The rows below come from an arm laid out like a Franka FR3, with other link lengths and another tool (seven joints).
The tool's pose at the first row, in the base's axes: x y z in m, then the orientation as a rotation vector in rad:
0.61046, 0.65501, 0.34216, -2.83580, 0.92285, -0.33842
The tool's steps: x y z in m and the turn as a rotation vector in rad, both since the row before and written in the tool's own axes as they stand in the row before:
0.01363, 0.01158, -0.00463, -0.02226, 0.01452, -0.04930
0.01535, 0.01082, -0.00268, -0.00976, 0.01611, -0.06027
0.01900, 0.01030, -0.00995, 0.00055, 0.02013, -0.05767
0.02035, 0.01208, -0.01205, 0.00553, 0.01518, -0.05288
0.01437, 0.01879, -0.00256, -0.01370, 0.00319, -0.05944
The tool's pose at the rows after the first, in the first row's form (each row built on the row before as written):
0.61349, 0.63733, 0.34660, -2.88412, 0.86594, -0.35712
0.61952, 0.61973, 0.35029, -2.92534, 0.78670, -0.38338
0.62783, 0.60107, 0.36249, -2.95354, 0.70582, -0.41827
0.63667, 0.58095, 0.37740, -2.97252, 0.62824, -0.44631
0.64124, 0.55792, 0.38127, -3.01081, 0.54666, -0.45293

